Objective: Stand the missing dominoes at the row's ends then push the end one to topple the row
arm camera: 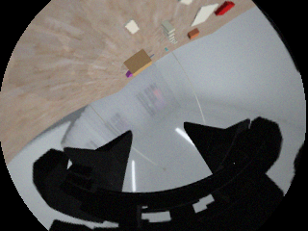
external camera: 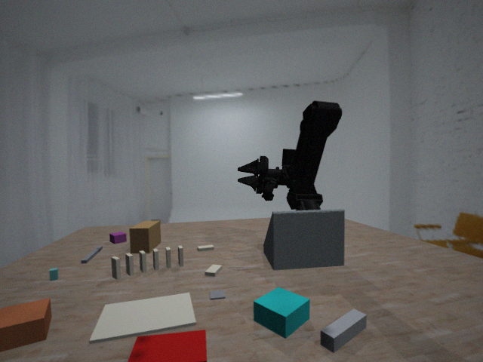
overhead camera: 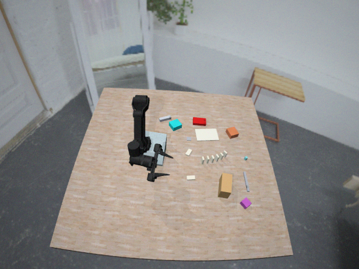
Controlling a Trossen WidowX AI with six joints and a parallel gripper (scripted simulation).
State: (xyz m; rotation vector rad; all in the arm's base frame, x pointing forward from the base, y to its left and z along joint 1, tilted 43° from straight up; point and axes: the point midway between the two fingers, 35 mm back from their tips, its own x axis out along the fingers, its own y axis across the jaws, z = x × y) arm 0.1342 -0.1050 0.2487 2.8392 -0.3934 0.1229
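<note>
Right now the small grey tile is 370 mm to the left of my gripper tip, 240 mm below it and 140 mm ahead of it. Round my gripper tip: purple cube (430 mm ahead, 230 mm below, 120 mm to the right); tan box (320 mm ahead, 200 mm below, 10 mm to the right); cream plate (410 mm to the left, 270 mm ahead, 240 mm below).
</note>
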